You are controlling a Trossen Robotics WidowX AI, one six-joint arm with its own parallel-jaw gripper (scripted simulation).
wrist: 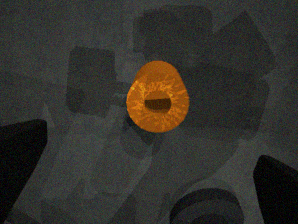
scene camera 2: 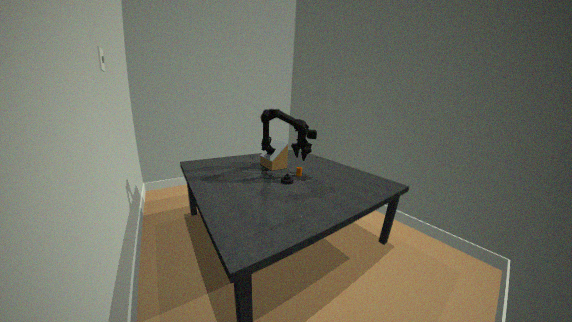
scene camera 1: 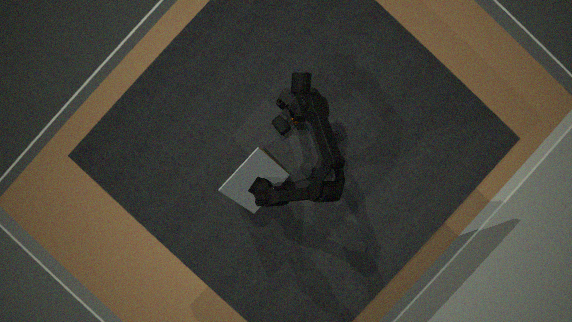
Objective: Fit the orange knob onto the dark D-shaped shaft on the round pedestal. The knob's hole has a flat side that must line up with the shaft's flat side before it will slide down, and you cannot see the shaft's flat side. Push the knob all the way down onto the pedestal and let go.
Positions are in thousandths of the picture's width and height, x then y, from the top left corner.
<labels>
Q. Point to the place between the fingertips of my gripper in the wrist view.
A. At 518, 672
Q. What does my gripper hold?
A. Nothing.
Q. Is my gripper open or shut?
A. Open.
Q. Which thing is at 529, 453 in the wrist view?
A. An orange knob.
</labels>
